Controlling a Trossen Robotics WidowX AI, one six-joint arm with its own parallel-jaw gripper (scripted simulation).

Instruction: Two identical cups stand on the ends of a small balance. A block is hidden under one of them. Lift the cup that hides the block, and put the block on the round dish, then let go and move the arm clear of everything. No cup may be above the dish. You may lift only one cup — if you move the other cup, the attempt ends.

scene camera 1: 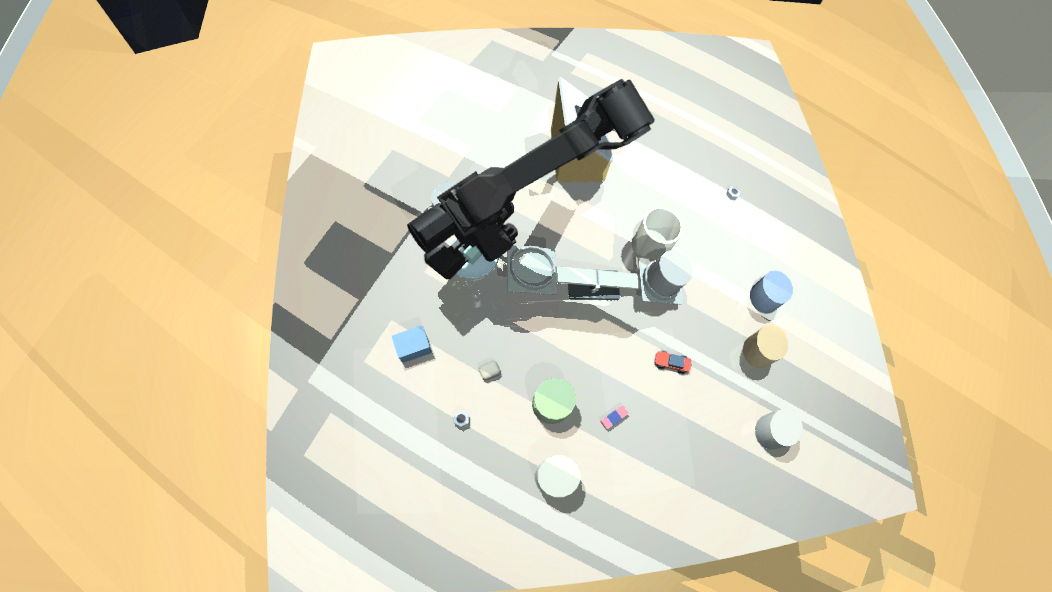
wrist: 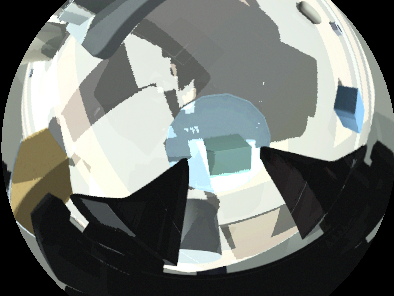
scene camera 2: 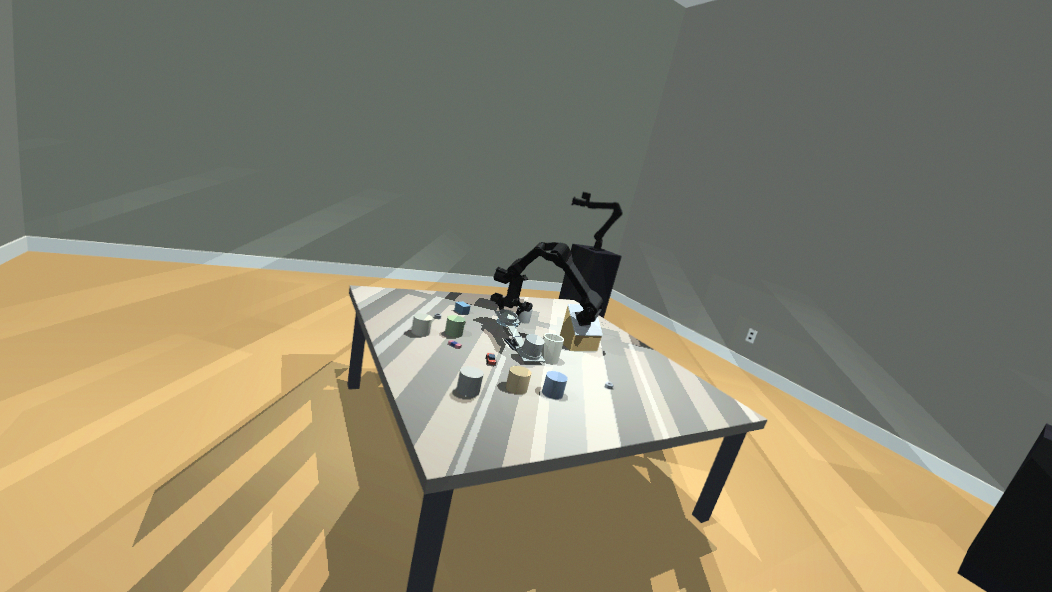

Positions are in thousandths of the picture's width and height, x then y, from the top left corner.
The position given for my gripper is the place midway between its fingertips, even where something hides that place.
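Note:
Scene camera 1: my gripper (scene camera 1: 448, 427), open, holding nothing; balance (scene camera 1: 504, 455); blue box (scene camera 1: 393, 580); tan cup (scene camera 1: 731, 582); pale cup (scene camera 1: 531, 805); a further pale cup (scene camera 1: 628, 388). Wrist view: gripper (wrist: 572, 532); blue box (wrist: 887, 363). Tan cup out of frame in the wrist view.

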